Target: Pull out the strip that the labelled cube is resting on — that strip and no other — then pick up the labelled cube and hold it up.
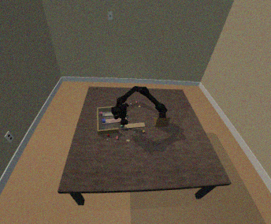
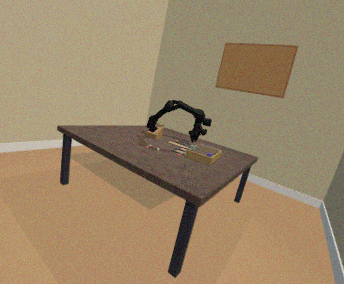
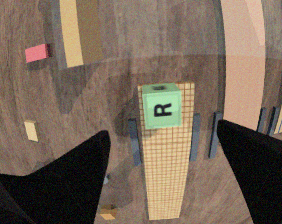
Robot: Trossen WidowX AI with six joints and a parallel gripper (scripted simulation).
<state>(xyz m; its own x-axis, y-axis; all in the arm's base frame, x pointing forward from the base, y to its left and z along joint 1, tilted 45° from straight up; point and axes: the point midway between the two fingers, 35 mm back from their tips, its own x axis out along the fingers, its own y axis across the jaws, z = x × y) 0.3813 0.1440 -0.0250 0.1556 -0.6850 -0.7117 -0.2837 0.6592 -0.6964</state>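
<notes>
Right now the grey piece is 120 mm behind my gripper tip, 50 mm to the left of it and 60 mm below it.
</notes>
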